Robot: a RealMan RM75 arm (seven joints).
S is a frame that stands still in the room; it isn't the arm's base.
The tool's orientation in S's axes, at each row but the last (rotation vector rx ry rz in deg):
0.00, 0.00, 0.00
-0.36, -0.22, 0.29
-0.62, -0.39, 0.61
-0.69, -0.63, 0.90
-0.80, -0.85, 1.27
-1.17, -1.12, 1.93
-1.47, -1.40, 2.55
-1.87, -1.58, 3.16
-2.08, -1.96, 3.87
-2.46, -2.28, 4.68
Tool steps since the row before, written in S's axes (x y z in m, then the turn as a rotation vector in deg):
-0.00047, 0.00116, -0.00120, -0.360, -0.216, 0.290
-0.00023, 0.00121, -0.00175, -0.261, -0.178, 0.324
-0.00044, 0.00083, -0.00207, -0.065, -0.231, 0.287
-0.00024, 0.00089, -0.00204, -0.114, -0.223, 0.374
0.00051, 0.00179, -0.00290, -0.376, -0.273, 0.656
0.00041, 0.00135, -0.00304, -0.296, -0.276, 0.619
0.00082, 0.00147, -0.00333, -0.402, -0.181, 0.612
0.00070, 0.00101, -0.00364, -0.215, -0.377, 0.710
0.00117, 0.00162, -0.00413, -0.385, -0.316, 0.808
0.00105, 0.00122, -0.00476, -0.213, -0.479, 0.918
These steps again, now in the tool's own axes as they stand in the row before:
-0.00047, 0.00116, -0.00120, -0.360, -0.216, 0.290
-0.00023, 0.00122, -0.00174, -0.261, -0.179, 0.324
-0.00045, 0.00086, -0.00206, -0.066, -0.233, 0.285
-0.00025, 0.00092, -0.00203, -0.113, -0.226, 0.373
0.00051, 0.00182, -0.00288, -0.372, -0.274, 0.658
0.00040, 0.00140, -0.00302, -0.293, -0.279, 0.619
0.00081, 0.00152, -0.00331, -0.395, -0.179, 0.617
0.00066, 0.00109, -0.00362, -0.217, -0.388, 0.703
0.00114, 0.00169, -0.00411, -0.379, -0.320, 0.810
0.00097, 0.00134, -0.00475, -0.217, -0.501, 0.906

